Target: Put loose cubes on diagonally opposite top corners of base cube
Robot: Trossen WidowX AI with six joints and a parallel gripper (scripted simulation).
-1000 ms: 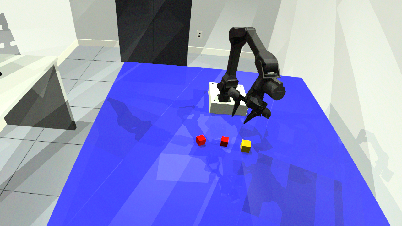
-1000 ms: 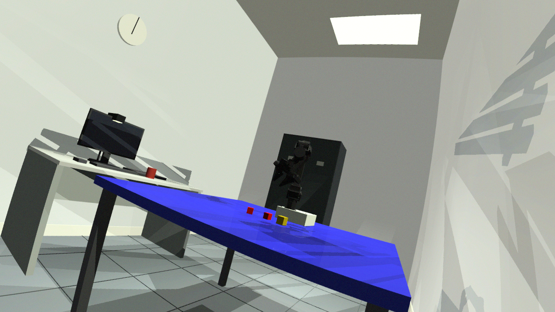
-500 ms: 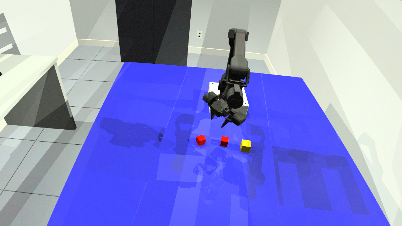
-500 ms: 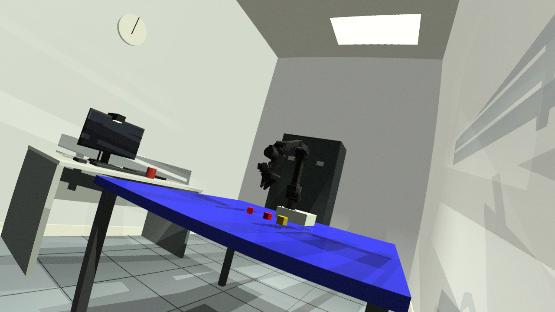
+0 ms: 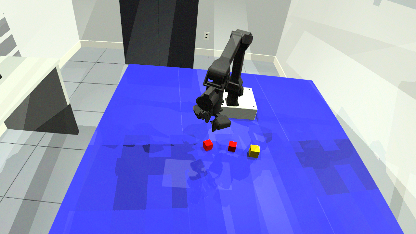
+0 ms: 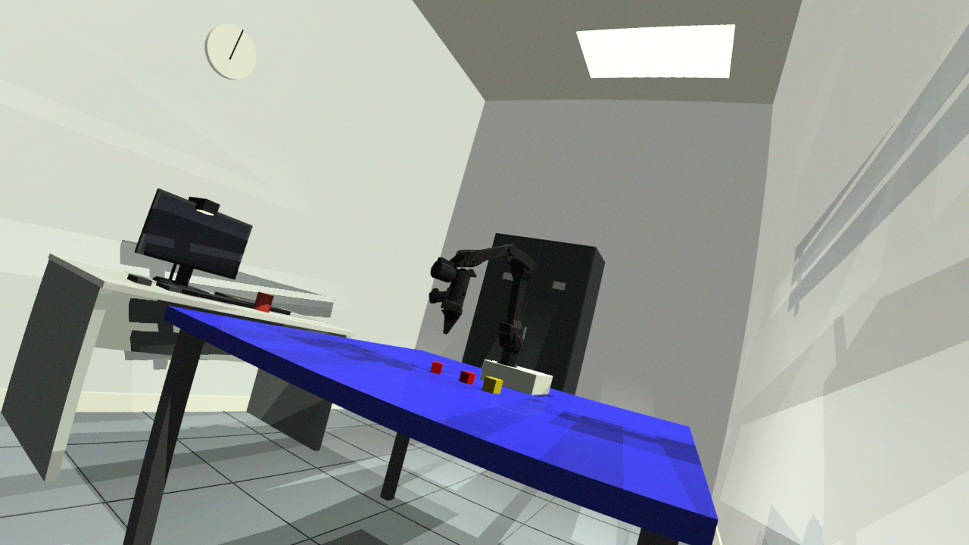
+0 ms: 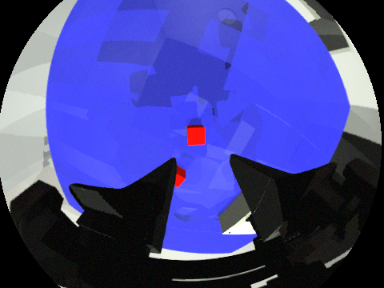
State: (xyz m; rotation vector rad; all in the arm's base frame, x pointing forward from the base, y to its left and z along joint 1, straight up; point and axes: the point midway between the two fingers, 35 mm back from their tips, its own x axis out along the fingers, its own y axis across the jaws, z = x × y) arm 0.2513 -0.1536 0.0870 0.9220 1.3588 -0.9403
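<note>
Now: gripper tip 50 mm short of the yellow cube, 210 mm to the right of it and 110 mm above it.
</note>
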